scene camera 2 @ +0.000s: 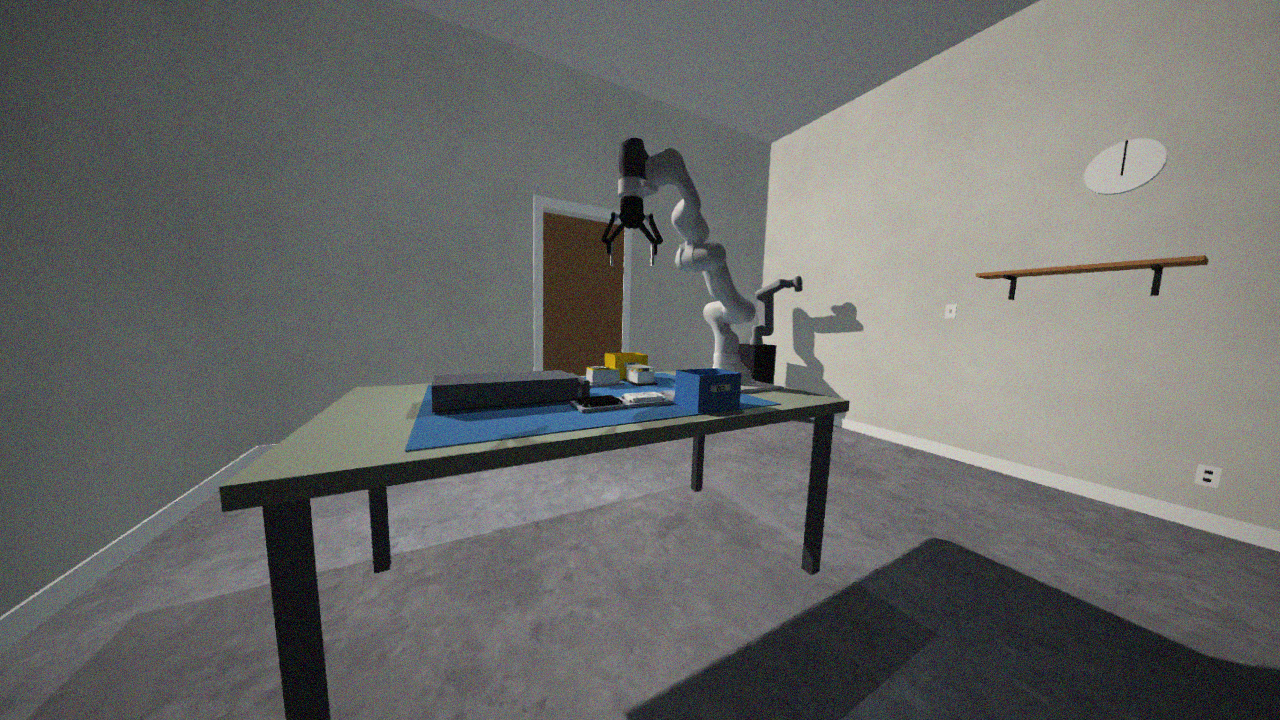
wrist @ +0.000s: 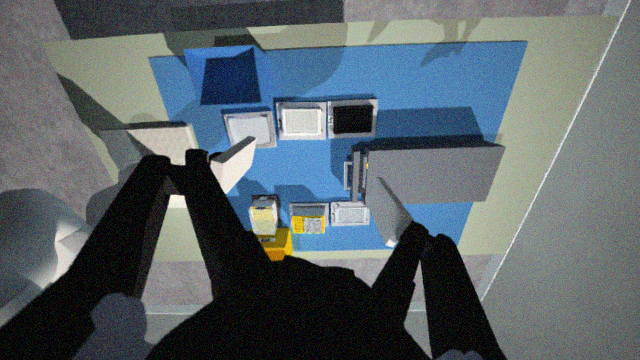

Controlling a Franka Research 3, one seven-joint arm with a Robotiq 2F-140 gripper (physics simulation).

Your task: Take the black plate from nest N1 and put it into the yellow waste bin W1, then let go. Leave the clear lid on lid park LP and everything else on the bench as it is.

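Observation:
The black plate lies flat in a grey-rimmed nest on the blue mat, right of a white plate in the wrist view. The yellow waste bin stands at the mat's edge, partly hidden by the gripper body in the wrist view. The clear lid lies on its square park, left of the white plate; a fingertip overlaps its lower edge in the wrist view. My gripper is open and empty, pointing down high above the bench. The nest labels are too small to read.
A blue bin and a long grey box-shaped device stand on the blue mat. A white plate, a tip box, a half-yellow box and a pale plate are there too.

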